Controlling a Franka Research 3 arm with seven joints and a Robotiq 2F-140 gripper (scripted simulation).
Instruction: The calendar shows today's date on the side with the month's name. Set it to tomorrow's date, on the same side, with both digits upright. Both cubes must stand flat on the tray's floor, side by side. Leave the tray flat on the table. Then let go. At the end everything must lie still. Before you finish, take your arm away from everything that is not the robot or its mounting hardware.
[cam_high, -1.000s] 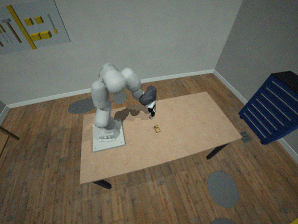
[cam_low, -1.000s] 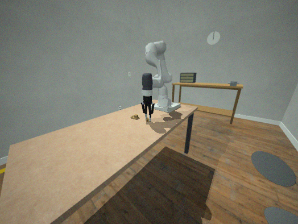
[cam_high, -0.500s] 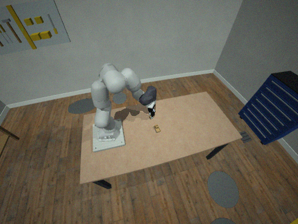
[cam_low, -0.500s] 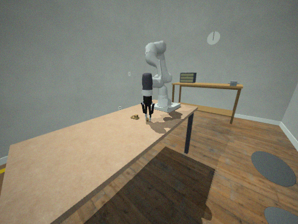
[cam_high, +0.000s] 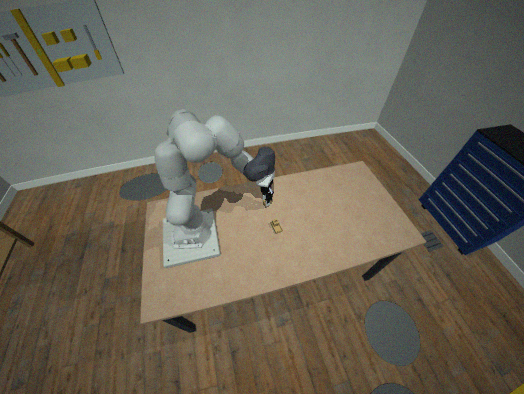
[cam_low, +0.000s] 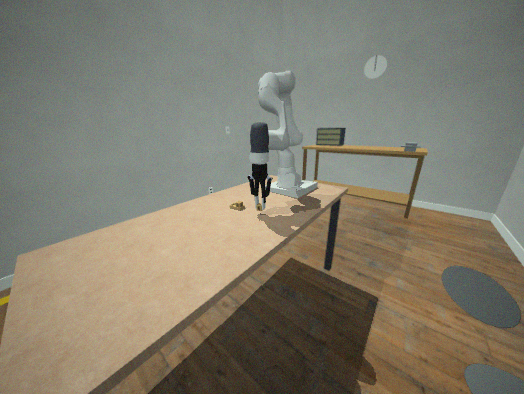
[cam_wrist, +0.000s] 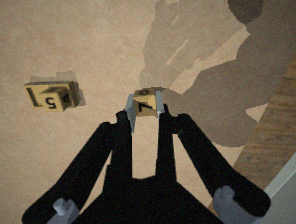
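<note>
Right now the wooden tray is 20 mm ahead of my hand, 160 mm to the right of it and 60 mm below it. The rest, counted from my hand: wooden digit cube: 30 mm below.
</note>
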